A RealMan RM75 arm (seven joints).
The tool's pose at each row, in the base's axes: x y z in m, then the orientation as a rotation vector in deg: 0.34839, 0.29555, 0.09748, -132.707, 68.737, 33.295; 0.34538, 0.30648, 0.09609, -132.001, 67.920, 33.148; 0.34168, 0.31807, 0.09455, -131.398, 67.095, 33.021; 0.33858, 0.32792, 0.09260, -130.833, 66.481, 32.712; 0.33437, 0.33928, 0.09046, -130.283, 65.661, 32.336; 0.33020, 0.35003, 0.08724, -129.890, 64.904, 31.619; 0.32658, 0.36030, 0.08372, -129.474, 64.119, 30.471; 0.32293, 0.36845, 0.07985, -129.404, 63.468, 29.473; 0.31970, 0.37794, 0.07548, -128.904, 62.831, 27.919; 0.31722, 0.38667, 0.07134, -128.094, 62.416, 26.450; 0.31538, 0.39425, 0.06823, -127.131, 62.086, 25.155; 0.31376, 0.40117, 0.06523, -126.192, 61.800, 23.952; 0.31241, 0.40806, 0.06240, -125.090, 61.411, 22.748; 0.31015, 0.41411, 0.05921, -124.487, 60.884, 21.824
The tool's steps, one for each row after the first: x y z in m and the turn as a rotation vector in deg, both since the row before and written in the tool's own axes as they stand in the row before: -0.00779, -0.00278, 0.00788, 0.767, -0.534, -0.485; -0.00839, -0.00247, 0.00860, 0.675, -0.499, -0.506; -0.00666, -0.00196, 0.00789, 0.695, -0.310, -0.407; -0.00802, -0.00171, 0.00917, 0.746, -0.337, -0.570; -0.00694, -0.00110, 0.00969, 0.766, -0.054, -0.633; -0.00615, -0.00118, 0.00958, 0.984, 0.168, -0.754; -0.00473, 0.00009, 0.00851, 0.608, 0.294, -0.685; -0.00504, -0.00072, 0.00968, 1.203, 0.430, -0.739; -0.00434, -0.00089, 0.00894, 1.381, 0.340, -0.510; -0.00388, -0.00105, 0.00737, 1.415, 0.217, -0.379; -0.00344, -0.00080, 0.00686, 1.346, 0.201, -0.330; -0.00336, -0.00092, 0.00672, 1.499, 0.104, -0.369; -0.00325, 0.00047, 0.00641, 0.984, 0.094, -0.493
